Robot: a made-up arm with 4 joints. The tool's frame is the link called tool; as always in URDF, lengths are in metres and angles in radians. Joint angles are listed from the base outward. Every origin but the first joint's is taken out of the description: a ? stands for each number. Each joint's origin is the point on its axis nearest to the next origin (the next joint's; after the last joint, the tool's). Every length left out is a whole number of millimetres.
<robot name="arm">
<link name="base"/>
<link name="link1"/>
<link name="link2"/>
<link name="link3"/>
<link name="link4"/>
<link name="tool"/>
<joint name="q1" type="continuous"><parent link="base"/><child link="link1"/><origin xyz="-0.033 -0.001 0.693" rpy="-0.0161 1.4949 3.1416"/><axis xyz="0 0 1"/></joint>
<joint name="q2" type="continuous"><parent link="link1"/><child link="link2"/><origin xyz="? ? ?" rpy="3.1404 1.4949 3.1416"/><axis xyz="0 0 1"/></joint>
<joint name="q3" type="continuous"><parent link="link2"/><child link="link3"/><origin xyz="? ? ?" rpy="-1.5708 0.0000 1.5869"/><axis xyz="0 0 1"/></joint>
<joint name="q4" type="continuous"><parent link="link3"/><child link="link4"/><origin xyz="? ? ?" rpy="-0.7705 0.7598 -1.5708"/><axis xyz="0 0 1"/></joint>
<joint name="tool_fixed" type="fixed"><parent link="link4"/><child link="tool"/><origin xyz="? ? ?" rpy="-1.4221 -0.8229 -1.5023"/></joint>
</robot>
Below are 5 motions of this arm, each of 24 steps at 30 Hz.
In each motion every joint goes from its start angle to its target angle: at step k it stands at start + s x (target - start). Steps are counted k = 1, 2, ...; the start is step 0. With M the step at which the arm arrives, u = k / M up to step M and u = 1 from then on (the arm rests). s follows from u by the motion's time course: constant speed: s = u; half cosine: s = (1 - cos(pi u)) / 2; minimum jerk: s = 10 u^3 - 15 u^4 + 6 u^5.
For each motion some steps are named. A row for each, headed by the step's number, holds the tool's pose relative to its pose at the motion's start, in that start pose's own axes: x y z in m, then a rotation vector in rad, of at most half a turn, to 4 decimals.
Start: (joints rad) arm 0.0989 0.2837 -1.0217 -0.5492
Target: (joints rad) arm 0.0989 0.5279 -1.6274 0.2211
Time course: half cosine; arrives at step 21
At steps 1, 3, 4, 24:
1: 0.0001 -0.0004 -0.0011 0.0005 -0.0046 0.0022
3: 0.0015 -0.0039 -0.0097 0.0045 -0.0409 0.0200
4: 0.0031 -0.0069 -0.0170 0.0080 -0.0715 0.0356
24: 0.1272 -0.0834 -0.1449 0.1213 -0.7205 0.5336

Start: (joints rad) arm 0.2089 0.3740 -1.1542 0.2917
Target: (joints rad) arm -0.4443 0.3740 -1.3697 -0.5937
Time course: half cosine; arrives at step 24
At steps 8, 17, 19, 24:
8: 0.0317 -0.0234 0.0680 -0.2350 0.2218 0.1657
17: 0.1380 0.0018 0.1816 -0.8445 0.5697 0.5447
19: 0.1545 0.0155 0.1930 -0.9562 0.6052 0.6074
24: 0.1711 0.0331 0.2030 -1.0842 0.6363 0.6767

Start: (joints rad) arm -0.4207 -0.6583 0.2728 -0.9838
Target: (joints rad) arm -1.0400 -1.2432 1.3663 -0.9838
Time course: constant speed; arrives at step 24
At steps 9, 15, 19, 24:
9: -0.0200 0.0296 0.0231 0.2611 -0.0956 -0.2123
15: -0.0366 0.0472 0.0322 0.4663 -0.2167 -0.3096
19: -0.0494 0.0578 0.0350 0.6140 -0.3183 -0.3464
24: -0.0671 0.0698 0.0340 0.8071 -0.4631 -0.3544

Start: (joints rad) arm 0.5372 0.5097 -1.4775 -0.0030
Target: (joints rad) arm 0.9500 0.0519 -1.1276 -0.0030
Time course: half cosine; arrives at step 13
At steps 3, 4, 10, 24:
3: -0.0162 0.0207 0.0028 0.0379 0.0412 -0.0962
4: -0.0264 0.0363 0.0054 0.0657 0.0701 -0.1657
10: -0.0621 0.1586 0.0358 0.2803 0.2666 -0.6806
24: -0.0610 0.1815 0.0436 0.3231 0.3023 -0.7797

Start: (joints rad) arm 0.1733 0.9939 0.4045 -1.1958
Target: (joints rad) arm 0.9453 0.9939 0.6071 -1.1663
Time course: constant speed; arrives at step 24
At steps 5, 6, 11, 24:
5: -0.0165 -0.0178 -0.0209 0.1671 -0.0944 -0.0159
6: -0.0196 -0.0210 -0.0256 0.2004 -0.1135 -0.0184
11: -0.0338 -0.0349 -0.0511 0.3667 -0.2102 -0.0281
24: -0.0584 -0.0531 -0.1306 0.7934 -0.4723 -0.0291

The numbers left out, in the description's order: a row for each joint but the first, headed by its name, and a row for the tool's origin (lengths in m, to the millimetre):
q2: 0.130 0.060 0.000
q3: -0.114 0.021 0.000
q4: -0.147 0.071 0.000
tool: -0.023 0.210 0.000

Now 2 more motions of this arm.
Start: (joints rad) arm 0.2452 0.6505 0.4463 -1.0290
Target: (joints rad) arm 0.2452 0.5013 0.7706 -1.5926
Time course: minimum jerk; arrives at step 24
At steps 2, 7, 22, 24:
2: 0.0000 0.0001 0.0007 -0.0005 0.0024 -0.0011
7: 0.0009 0.0027 0.0207 -0.0154 0.0722 -0.0306
22: 0.0335 0.0010 0.1296 -0.0754 0.4775 -0.1326
24: 0.0338 0.0009 0.1302 -0.0757 0.4799 -0.1329

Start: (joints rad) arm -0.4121 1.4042 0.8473 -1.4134
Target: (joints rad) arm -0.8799 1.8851 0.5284 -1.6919
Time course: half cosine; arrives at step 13
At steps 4, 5, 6, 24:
4: 0.0180 0.0148 0.0256 -0.1780 0.1180 0.0627
5: 0.0277 0.0233 0.0368 -0.2637 0.1737 0.0969
6: 0.0387 0.0334 0.0478 -0.3559 0.2323 0.1370
24: 0.0911 0.0877 0.0824 -0.7654 0.4729 0.3663

